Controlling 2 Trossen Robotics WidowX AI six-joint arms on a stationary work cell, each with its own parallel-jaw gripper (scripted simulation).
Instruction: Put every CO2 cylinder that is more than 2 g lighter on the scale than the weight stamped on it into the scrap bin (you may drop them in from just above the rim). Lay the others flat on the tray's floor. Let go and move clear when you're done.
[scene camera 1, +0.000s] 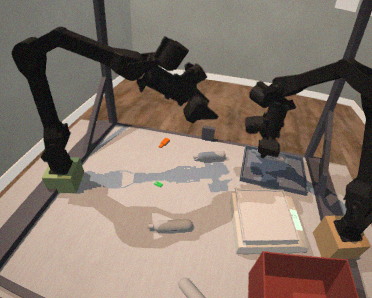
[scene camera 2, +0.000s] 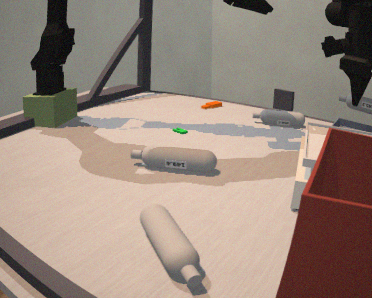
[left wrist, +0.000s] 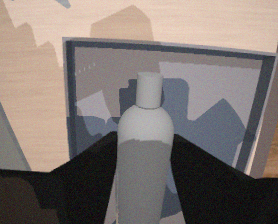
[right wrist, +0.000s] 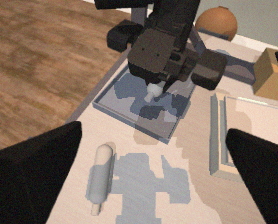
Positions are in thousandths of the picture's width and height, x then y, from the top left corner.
Observation:
I see my left gripper (scene camera 2: 956, 351), my right gripper (scene camera 1: 571, 367), a red scrap bin (scene camera 2: 870, 837), a blue-grey tray (scene camera 1: 784, 582) and a scale (scene camera 1: 810, 827).
The blue-grey tray also shows in the left wrist view (left wrist: 772, 426) and in the right wrist view (right wrist: 444, 440). My left gripper also shows in scene camera 1 (scene camera 1: 706, 518), in the left wrist view (left wrist: 520, 623) and in the right wrist view (right wrist: 563, 395). My right gripper also shows in the right wrist view (right wrist: 559, 587). The left wrist view misses the red scrap bin: it is out of frame. The right wrist view does not show the red scrap bin: it is out of frame.

